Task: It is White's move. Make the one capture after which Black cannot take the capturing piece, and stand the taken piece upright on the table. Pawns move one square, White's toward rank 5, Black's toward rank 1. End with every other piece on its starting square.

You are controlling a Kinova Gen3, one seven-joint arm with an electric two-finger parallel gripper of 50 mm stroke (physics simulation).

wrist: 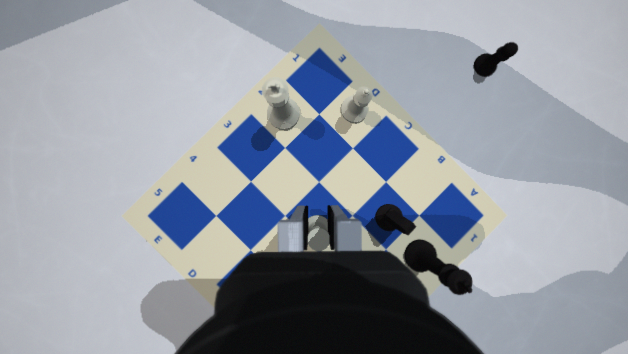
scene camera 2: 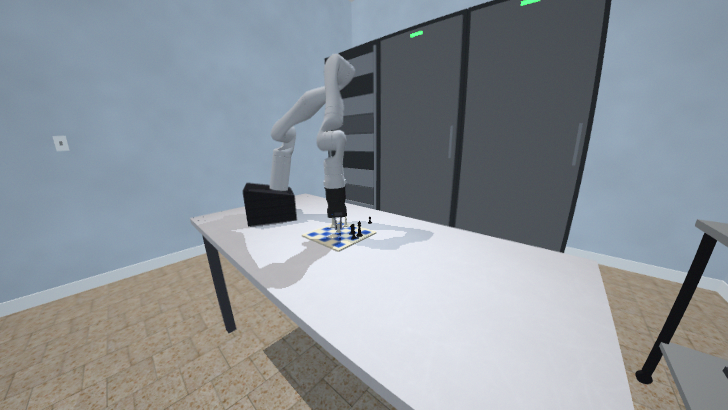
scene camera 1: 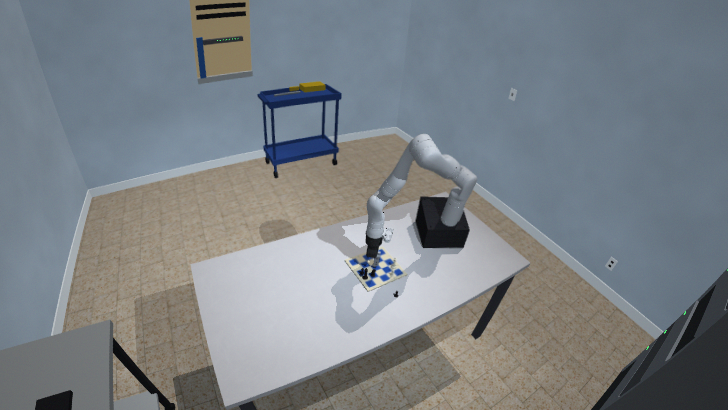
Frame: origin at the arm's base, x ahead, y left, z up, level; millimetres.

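Seen in the pictures: gripper, fingertip midpoint: (wrist: 317,220) (scene camera 2: 338,228) (scene camera 1: 376,264); arm's base, link origin: (scene camera 2: 278,189) (scene camera 1: 449,219).
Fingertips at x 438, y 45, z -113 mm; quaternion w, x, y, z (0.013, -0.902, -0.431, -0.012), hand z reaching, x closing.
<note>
Pixels of each thing's top centre, then the offset from my fingertips to it. Level surfaces: height alone.
- white rook, top centre: (wrist: 319,239) dz +23, dx +6, dy -5 mm
- blue-and-cream board, top centre: (wrist: 319,215) (scene camera 2: 339,233) (scene camera 1: 375,267) dz -21, dx +1, dy +2 mm
- white king, top centre: (wrist: 273,84) dz +43, dx -80, dy +32 mm
- smaller white piece, top centre: (wrist: 367,90) dz +23, dx -47, dy +78 mm
- black knight, top centre: (wrist: 407,225) dz +19, dx +37, dy +44 mm
- tall black piece, top centre: (wrist: 470,289) dz +43, dx +77, dy +44 mm
- small black piece, top centre: (scene camera 1: 362,268) dz +11, dx +78, dy +12 mm
- black pawn, top centre: (wrist: 514,46) (scene camera 1: 397,291) (scene camera 2: 369,216) dz +5, dx -6, dy +189 mm
- white table, surface height: dz -27 mm
My gripper (scene camera 1: 375,257) (scene camera 2: 337,222) (wrist: 317,220) points down over the board's middle, shut on the white rook (wrist: 319,236), which is upright, apparently slightly raised and over about C3. The blue-and-cream board (scene camera 1: 384,278) (scene camera 2: 338,244) (wrist: 181,216) lies on the table. In the wrist view the white king (wrist: 283,112) stands on E2, a smaller white piece (wrist: 354,110) on D1, the black knight (wrist: 390,217) on B2, and a tall black piece (wrist: 421,255) on A2. A small black piece (scene camera 1: 361,271) near A3 is hidden in the wrist view. A black pawn (scene camera 1: 395,293) (scene camera 2: 369,220) (wrist: 486,65) stands upright off the board, beyond the rank-1 side.
The black pieces on A2 and B2 stand close beside the gripper's right side in the wrist view. The arm's black base box (scene camera 1: 442,235) (scene camera 2: 270,207) stands on the white table (scene camera 1: 285,315) (scene camera 2: 458,305). A blue cart (scene camera 1: 305,100) stands away by the wall.
</note>
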